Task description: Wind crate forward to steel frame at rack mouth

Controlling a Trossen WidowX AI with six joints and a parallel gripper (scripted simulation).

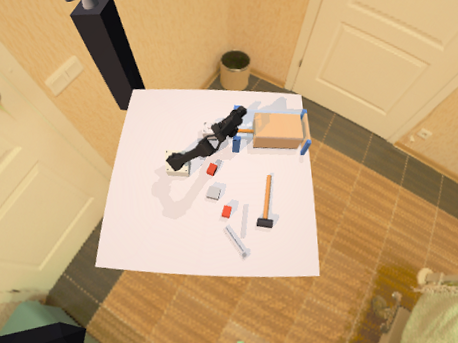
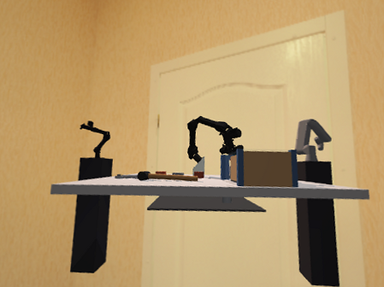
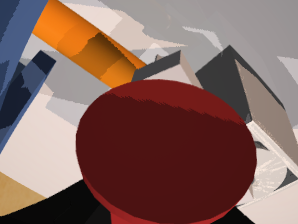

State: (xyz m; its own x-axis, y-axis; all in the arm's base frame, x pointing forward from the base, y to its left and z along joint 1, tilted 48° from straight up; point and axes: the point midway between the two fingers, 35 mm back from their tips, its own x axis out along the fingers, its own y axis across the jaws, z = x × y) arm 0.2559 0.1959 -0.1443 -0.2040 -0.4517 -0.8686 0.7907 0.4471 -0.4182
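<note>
My gripper tip is 70 mm short of the blue frame, 30 mm above it and 20 mm to the right of it. Also, from my gripper tip: red knob 10 mm to the right, 10 mm ahead; winch handle 30 mm below, 30 mm behind; white winch 100 mm below, 100 mm behind.
</note>
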